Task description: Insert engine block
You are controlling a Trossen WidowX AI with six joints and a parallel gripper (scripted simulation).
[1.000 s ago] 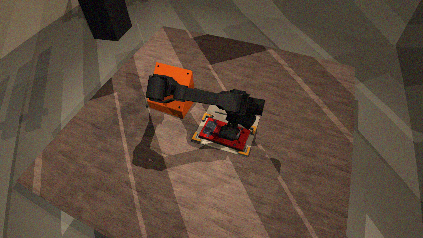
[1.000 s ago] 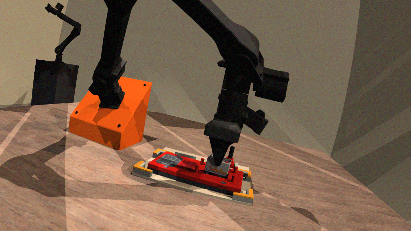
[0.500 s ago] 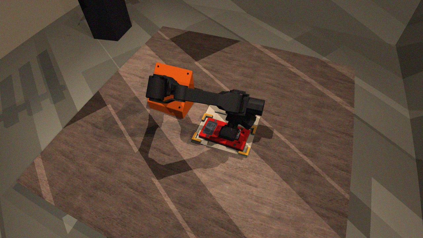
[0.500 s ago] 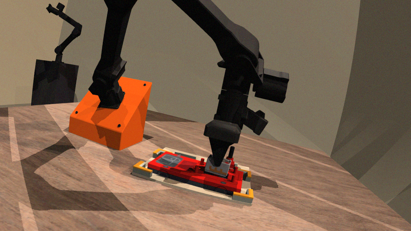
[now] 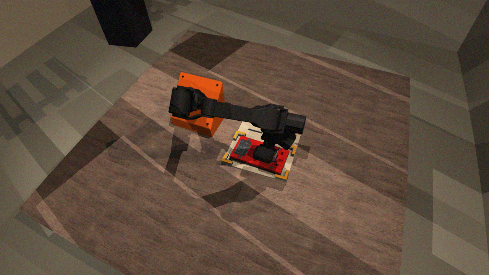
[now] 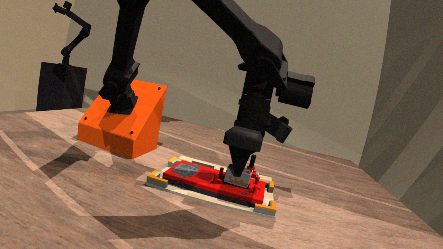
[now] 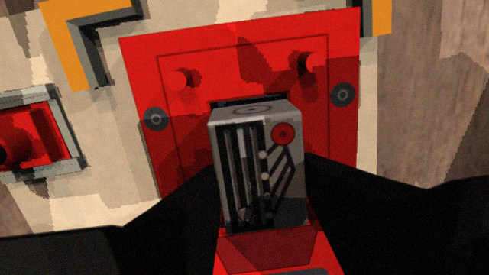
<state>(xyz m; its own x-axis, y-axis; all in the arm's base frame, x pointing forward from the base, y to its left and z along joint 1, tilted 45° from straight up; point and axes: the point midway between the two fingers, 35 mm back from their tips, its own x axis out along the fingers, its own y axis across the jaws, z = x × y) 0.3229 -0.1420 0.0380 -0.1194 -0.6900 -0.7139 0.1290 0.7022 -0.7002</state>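
My gripper tip is 1 cm above the engine block. The rest, counted from my gripper tip: black peg (3 cm ahead, 12 cm to the left, 1 cm below).
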